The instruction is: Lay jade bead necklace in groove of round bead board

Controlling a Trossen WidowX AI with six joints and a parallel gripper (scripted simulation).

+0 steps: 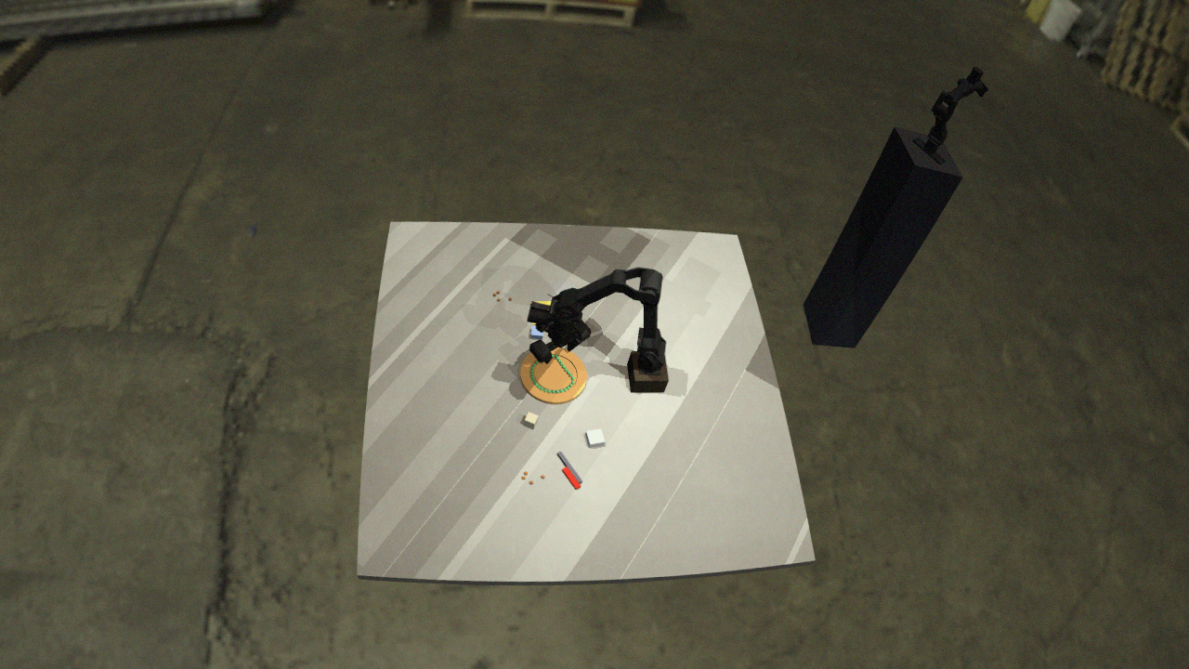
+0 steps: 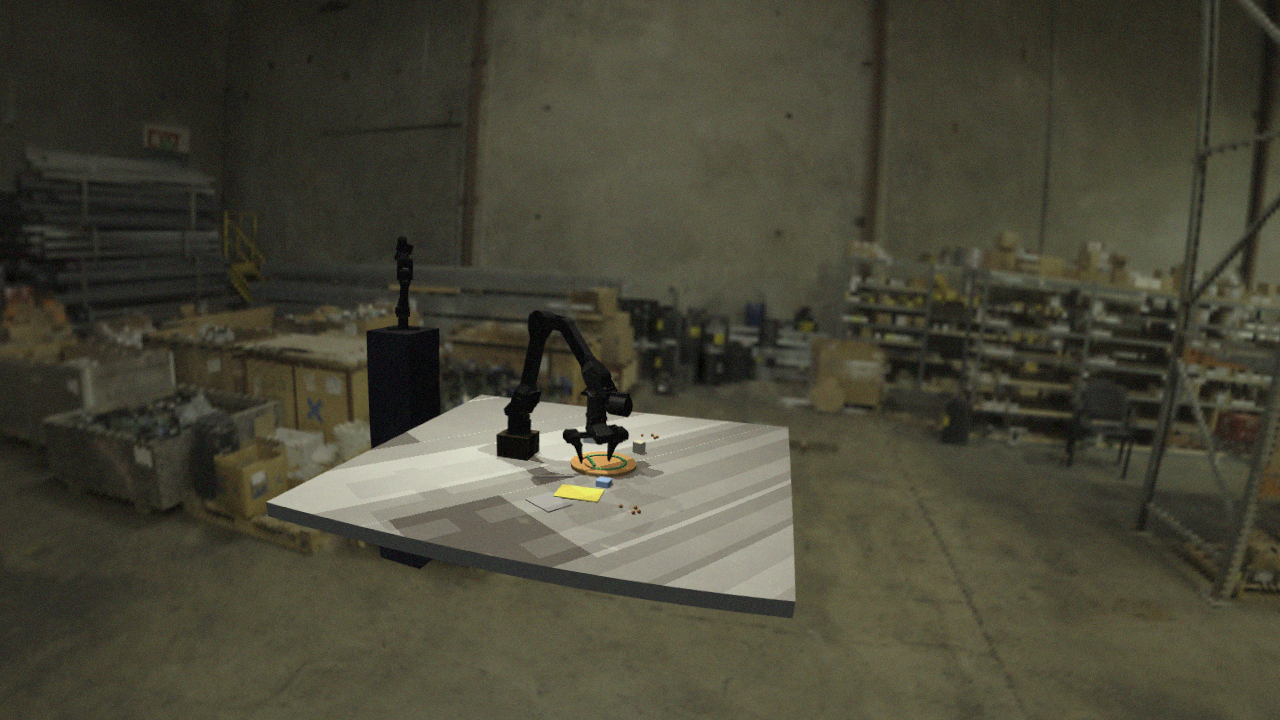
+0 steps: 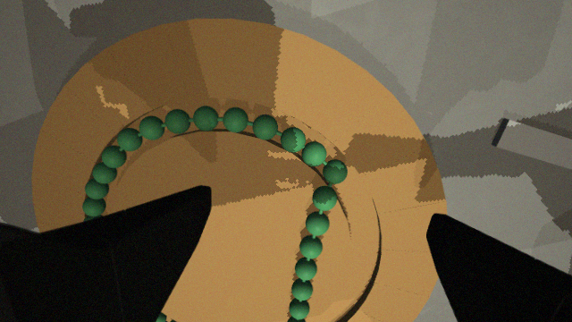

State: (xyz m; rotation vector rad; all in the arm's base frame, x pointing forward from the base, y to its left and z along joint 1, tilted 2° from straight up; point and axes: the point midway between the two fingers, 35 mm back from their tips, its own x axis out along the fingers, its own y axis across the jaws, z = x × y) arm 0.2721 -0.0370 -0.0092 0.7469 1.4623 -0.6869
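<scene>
Right now the blue block is 6 cm ahead of my gripper tip, 10 cm to the right of it and 2 cm below it. From my gripper tip the other things lie so: yellow pad (2 cm ahead, 19 cm to the right, 2 cm below); then white strip (9 cm behind, 10 cm to the right, 3 cm below); then cream cube (7 cm ahead, 22 cm to the left, 1 cm below).
</scene>
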